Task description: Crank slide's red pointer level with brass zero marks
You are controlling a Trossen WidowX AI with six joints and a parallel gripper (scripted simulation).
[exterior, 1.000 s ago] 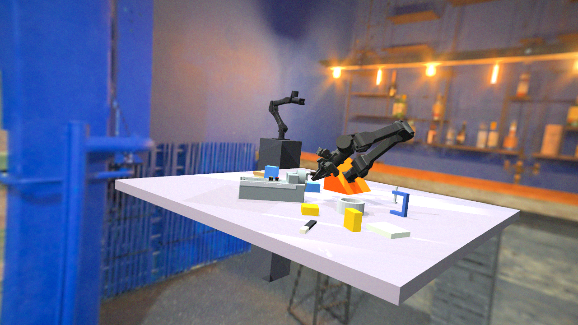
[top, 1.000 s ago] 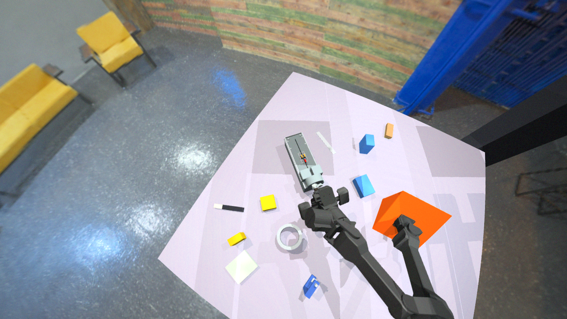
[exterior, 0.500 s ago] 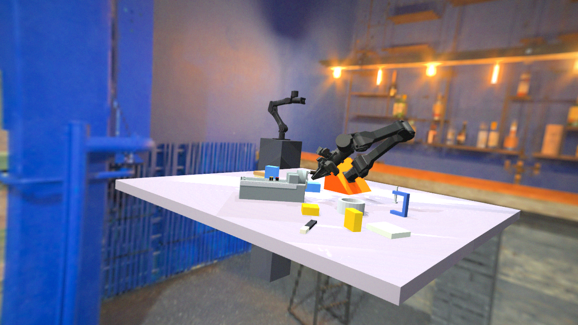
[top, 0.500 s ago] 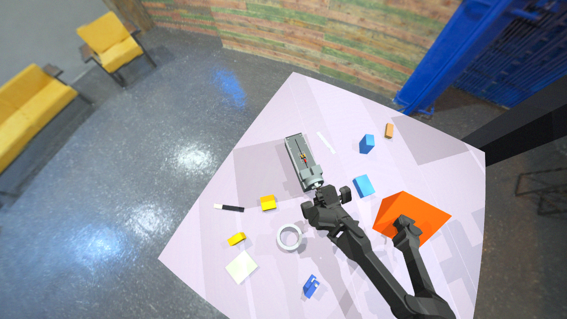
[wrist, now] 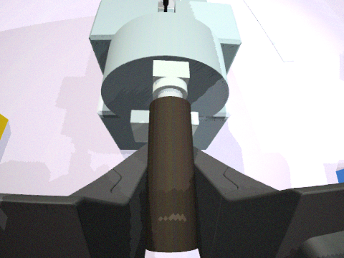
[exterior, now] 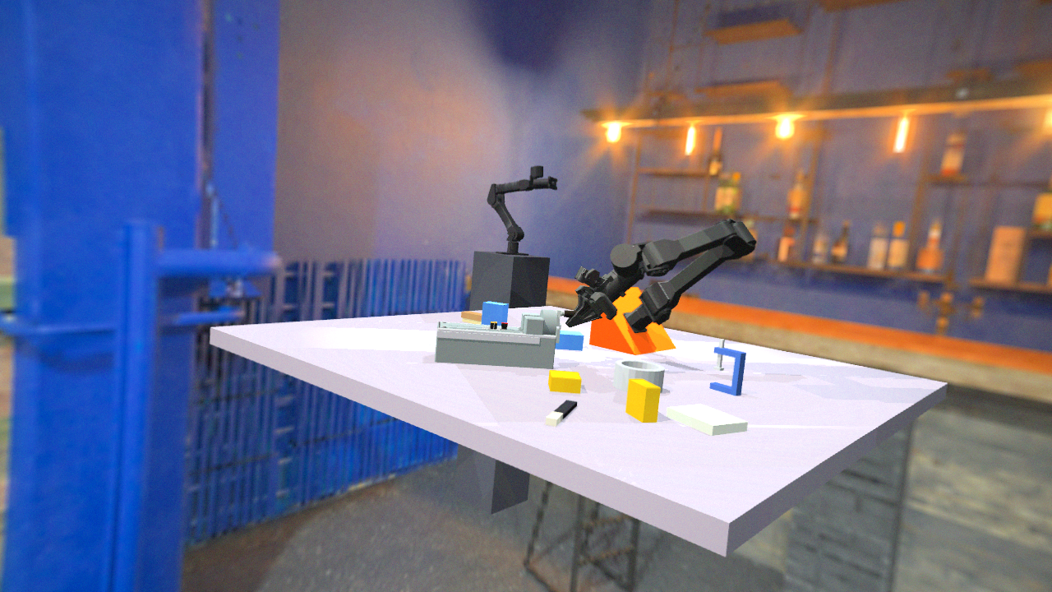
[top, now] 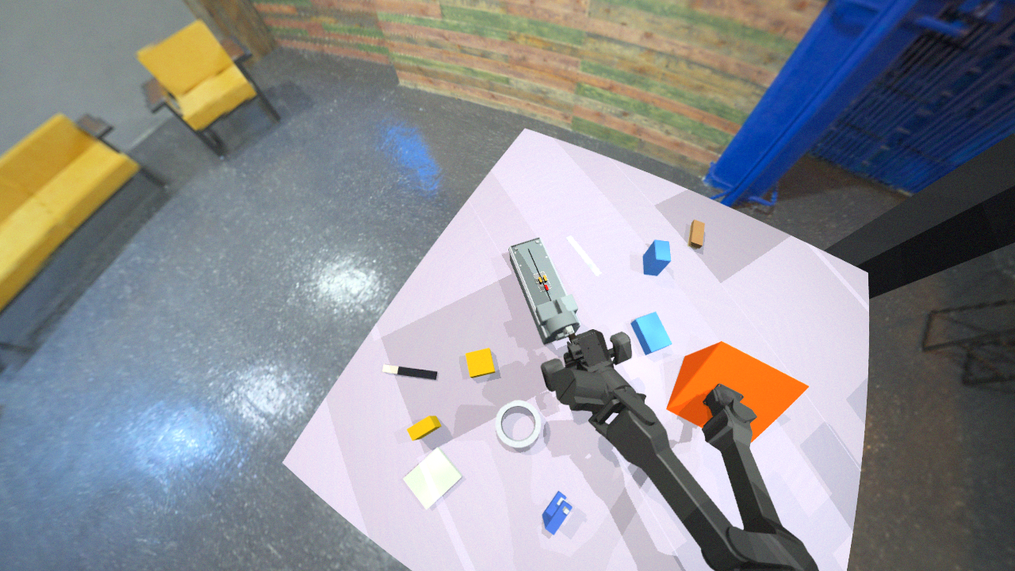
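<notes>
My gripper tip is 10 mm past the brown crank handle, 10 mm to the right of it and 30 mm below it. Also, from my gripper tip: metal strip 70 mm ahead, 270 mm to the right, 90 mm below; blue clamp 140 mm behind, 330 mm to the left, 40 mm below; red pointer 110 mm ahead, 90 mm to the right, 10 mm below.
</notes>
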